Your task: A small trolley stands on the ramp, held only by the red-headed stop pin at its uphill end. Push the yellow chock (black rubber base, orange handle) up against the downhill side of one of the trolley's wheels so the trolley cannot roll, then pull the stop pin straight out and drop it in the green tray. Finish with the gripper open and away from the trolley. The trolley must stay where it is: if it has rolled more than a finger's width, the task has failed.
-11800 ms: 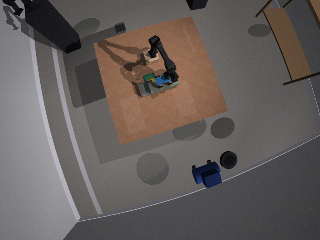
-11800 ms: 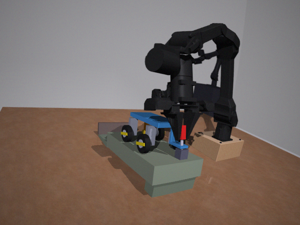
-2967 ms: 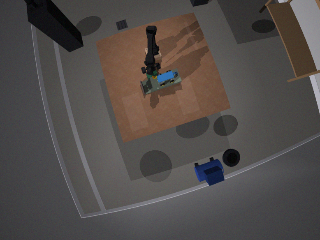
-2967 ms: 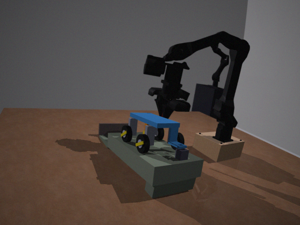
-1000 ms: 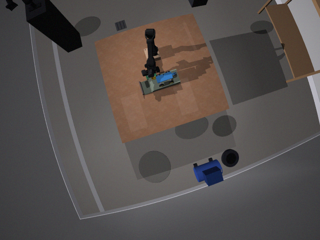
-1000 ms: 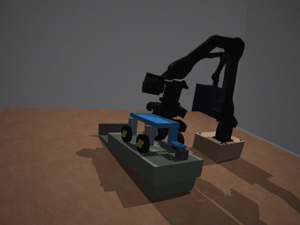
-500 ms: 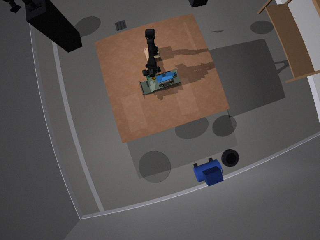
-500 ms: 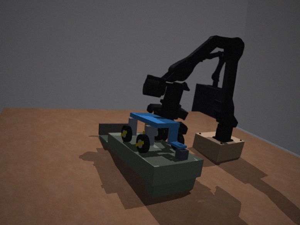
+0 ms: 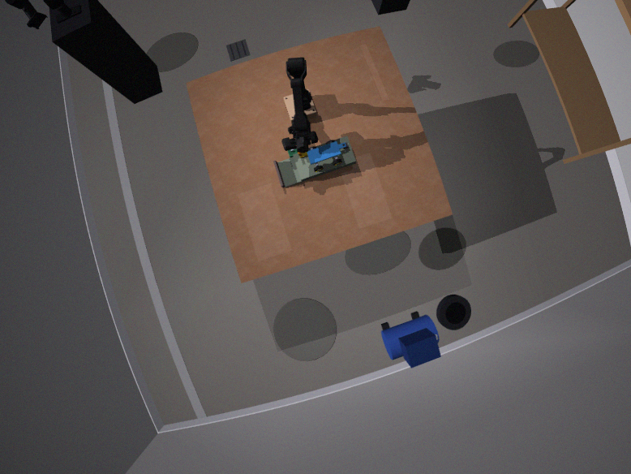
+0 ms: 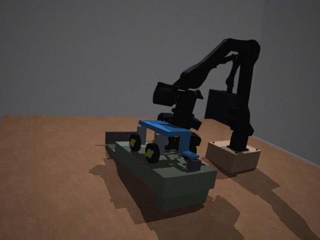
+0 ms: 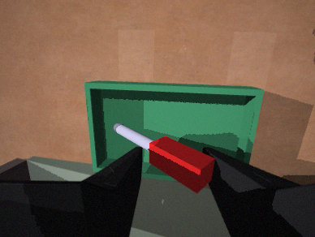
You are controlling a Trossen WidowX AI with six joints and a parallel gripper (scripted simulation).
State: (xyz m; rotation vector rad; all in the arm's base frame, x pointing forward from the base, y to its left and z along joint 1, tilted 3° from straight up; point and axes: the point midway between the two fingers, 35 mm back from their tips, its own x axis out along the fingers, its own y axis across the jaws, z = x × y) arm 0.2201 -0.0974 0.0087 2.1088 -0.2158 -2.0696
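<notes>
Right now the red-headed stop pin is 10 mm to the right of my gripper tip. The rest, counted from my gripper tip: grey-green ramp (110 mm to the left, 110 mm ahead, 10 mm above); yellow chock (60 mm ahead, 50 mm above, 20 mm to the left); green tray (40 mm below, 10 mm to the right, 10 mm behind).
</notes>
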